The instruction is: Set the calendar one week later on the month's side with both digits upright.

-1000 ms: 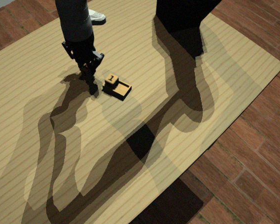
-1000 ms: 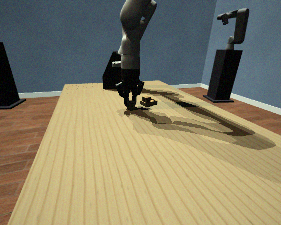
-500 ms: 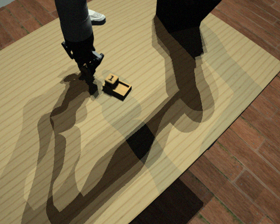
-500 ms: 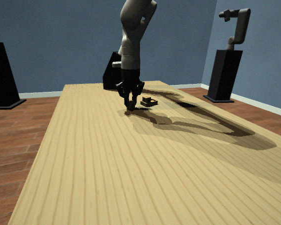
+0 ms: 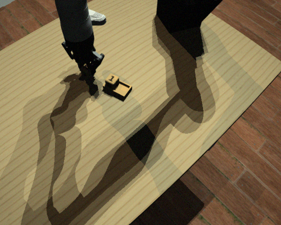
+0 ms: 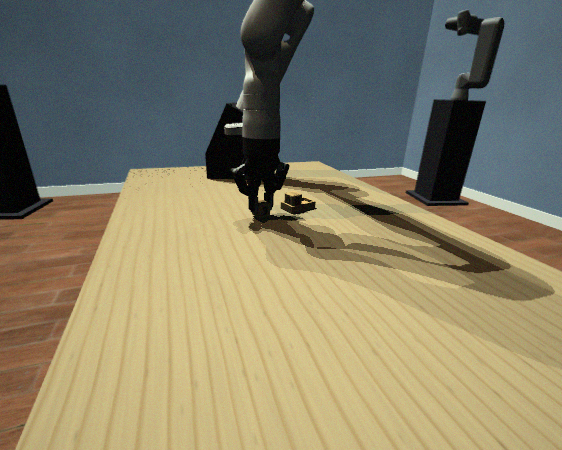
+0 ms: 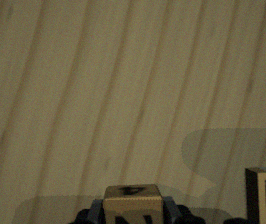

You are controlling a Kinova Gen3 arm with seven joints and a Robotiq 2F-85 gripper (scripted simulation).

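Right now my hand is 1 cm above the cube. The rest, counted from my hand: wooden tray: 5 cm behind, 9 cm to the left, 2 cm below.
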